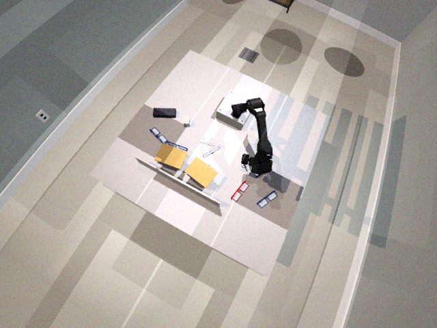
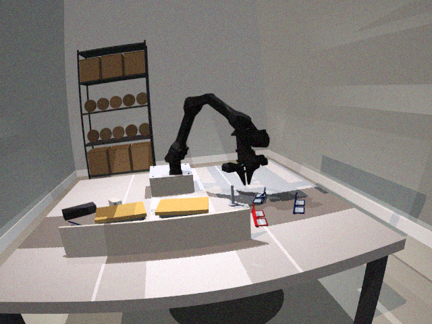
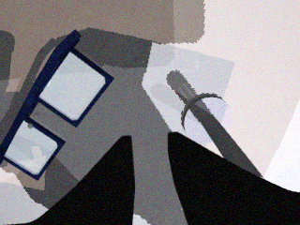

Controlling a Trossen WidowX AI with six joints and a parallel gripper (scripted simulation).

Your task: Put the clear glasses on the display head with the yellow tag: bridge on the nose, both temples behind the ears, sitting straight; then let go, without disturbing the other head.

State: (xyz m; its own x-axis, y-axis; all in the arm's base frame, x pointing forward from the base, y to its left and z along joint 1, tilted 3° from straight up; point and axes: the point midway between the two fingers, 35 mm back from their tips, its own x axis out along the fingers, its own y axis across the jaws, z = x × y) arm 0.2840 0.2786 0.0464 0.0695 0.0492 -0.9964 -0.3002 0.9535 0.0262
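Right now the metal post is 6 cm to the right of my gripper tip, 6 cm below it and 1 cm behind it. Also, from my gripper tip: long white panel (37 cm to the right, 33 cm ahead, 3 cm below); cream cube (56 cm to the right, 8 cm behind, 6 cm below); dark box (74 cm to the right, 6 cm below, 6 cm behind).
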